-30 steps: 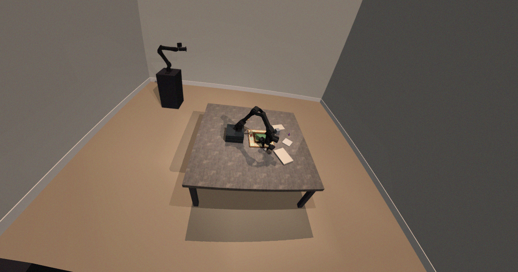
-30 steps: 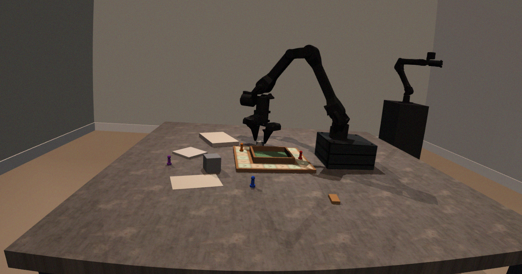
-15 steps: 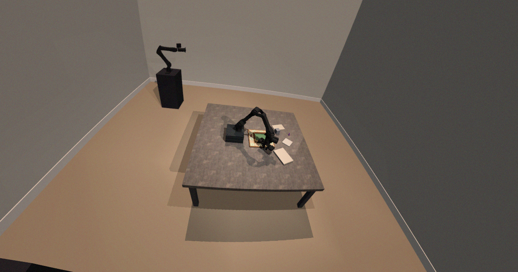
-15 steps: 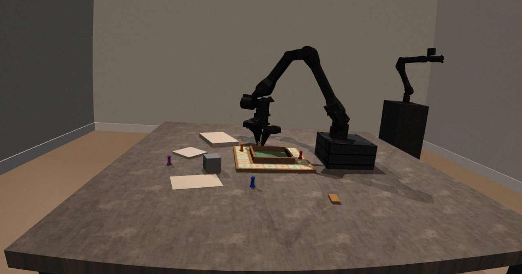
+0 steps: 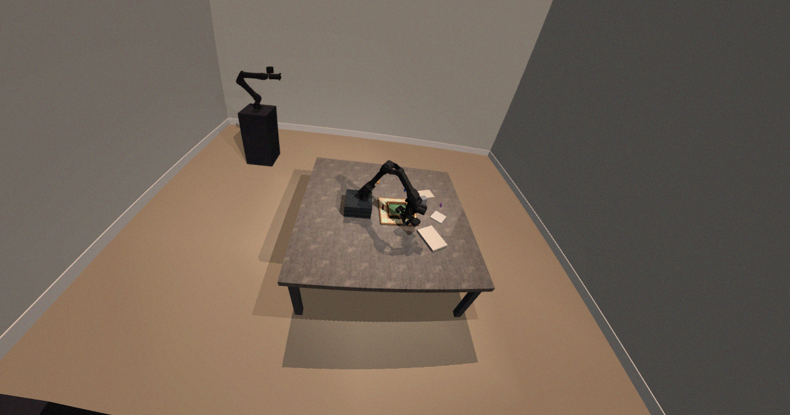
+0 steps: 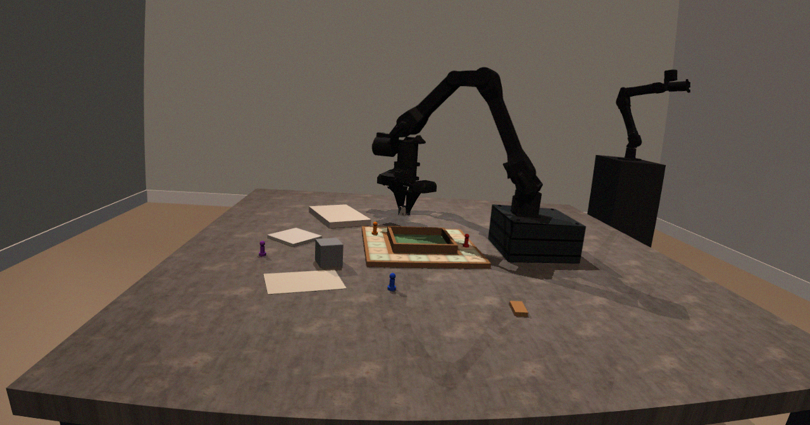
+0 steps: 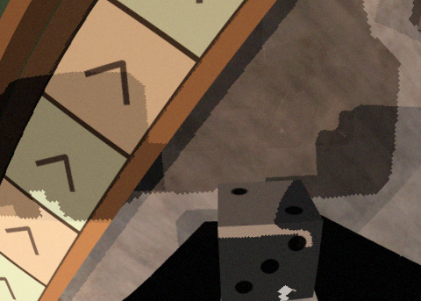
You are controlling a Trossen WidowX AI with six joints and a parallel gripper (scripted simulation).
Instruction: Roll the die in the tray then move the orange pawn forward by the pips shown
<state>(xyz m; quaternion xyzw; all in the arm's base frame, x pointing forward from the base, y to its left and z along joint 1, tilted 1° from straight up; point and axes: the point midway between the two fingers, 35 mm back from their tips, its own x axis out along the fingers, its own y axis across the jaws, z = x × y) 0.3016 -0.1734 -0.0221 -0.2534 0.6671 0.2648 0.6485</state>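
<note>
Right now my gripper tip is 80 mm short of the orange pawn, 110 mm to the right of it and 20 mm above it. Also, from my gripper tip: white die right at my gripper tip; then white slab 200 mm ahead, 80 mm to the right, 40 mm below; then red pawn 150 mm behind, 190 mm to the left, 20 mm below.
</note>
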